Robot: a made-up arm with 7 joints.
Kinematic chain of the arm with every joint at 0, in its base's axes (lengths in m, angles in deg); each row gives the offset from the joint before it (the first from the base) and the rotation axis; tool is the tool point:
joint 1: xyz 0 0.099 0 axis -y
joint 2: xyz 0 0.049 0 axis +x
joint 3: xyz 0 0 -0.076 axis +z
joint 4: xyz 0 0 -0.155 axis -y
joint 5: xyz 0 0 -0.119 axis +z
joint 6: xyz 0 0 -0.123 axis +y
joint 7: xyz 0 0 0 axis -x
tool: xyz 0 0 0
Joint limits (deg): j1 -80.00..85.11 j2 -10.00..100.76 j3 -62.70..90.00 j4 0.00..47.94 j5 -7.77..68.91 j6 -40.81..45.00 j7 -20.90..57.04
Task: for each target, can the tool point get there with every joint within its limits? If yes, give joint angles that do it. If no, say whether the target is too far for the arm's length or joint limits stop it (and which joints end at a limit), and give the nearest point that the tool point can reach.
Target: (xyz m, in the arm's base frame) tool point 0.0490 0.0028 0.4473
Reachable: no: joint limits stop it (at a limit: joint 1, joint 2, joint 4) | nearest point 0.3910 0.0268 0.1386 | short by 0.461 m
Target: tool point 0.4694 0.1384 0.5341
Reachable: no: too far | nearest point 0.4069 0.1391 0.1455 | short by 0.394 m
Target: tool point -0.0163 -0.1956 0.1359
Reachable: no: joint limits stop it (at a limit: joint 1, joint 2, joint 3, joint 4) | nearest point 0.3651 -0.0775 0.0515 | short by 0.408 m
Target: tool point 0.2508 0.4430 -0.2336
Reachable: yes | joints 37.78 25.03 66.08 34.14 1.30 -12.52 31.81
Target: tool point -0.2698 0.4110 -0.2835
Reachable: yes | joints -49.14 33.34 8.48 9.10 60.79 14.47 35.19
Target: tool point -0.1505 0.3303 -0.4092
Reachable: yes | joints -22.49 21.69 25.60 4.59 24.41 0.41 43.46
